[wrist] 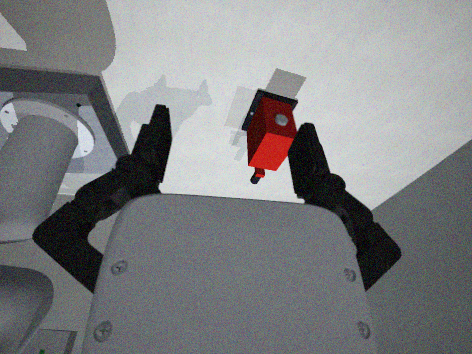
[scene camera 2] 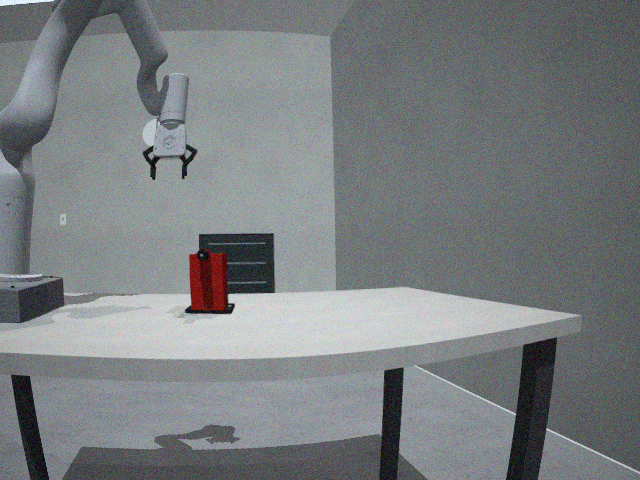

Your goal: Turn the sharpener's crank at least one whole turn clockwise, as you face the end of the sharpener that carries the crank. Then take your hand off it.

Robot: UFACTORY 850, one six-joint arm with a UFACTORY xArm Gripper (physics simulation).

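Note:
The red sharpener point(scene camera 2: 218, 281) point(wrist: 272, 150) stands upright on its black base plate point(scene camera 2: 230, 308) on the table. Its crank end faces scene camera 2. The crank's black knob point(scene camera 2: 202, 254) point(wrist: 255, 179) is at the top edge of that end, a little left of the middle in the scene view. A darker red strip runs down the face below the knob. My gripper point(scene camera 2: 168, 178) point(wrist: 234, 130) is open and empty. It hangs high above the table, up and to the left of the sharpener in the scene view, touching nothing. In the wrist view the sharpener shows beside the right finger.
The robot's base block point(scene camera 2: 41, 299) point(wrist: 97, 92) stands at the left of the table point(scene camera 2: 336, 330) point(wrist: 380, 65). The table's right corner and front edge show in the scene view. A dark drawer cabinet point(scene camera 2: 250, 253) is behind the table, and grey walls stand behind and to the right.

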